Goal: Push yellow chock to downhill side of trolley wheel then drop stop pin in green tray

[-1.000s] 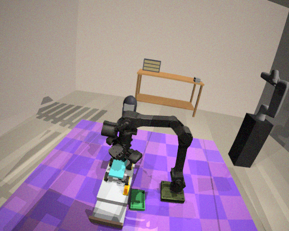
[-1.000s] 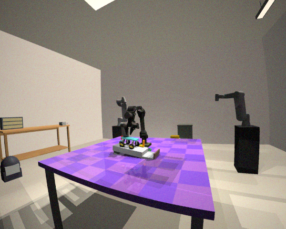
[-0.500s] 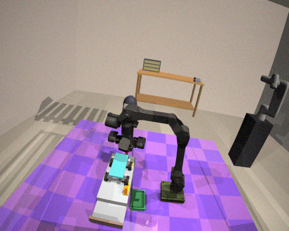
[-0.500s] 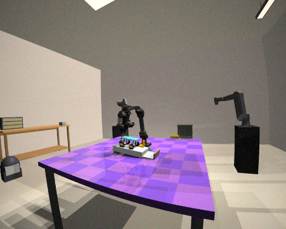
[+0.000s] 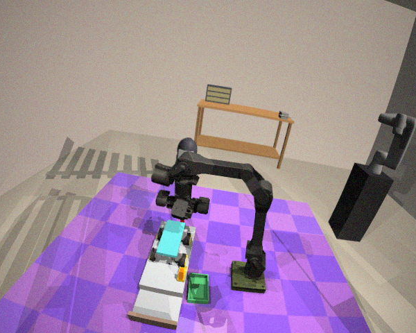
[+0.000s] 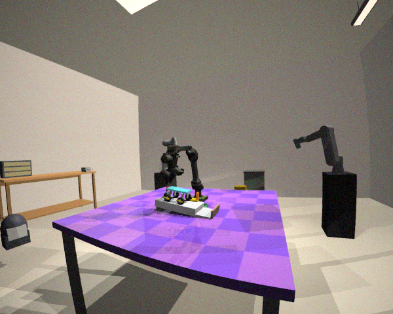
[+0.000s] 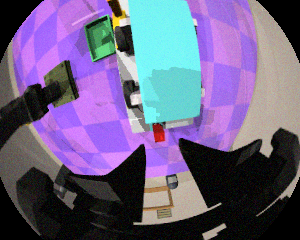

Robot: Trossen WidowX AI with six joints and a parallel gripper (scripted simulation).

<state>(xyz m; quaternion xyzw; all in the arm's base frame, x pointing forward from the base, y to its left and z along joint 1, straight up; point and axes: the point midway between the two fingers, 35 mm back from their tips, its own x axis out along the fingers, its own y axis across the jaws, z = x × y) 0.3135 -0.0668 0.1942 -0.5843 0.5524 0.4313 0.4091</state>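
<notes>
Right now my gripper tip is 60 mm above the red-headed stop pin and 20 mm to the left of it. Round my gripper tip: grey ramp 140 mm below, 90 mm to the left, 10 mm ahead; trolley 90 mm to the left, 80 mm below, 10 mm ahead; green tray 200 mm below, 180 mm to the left, 120 mm behind.
</notes>
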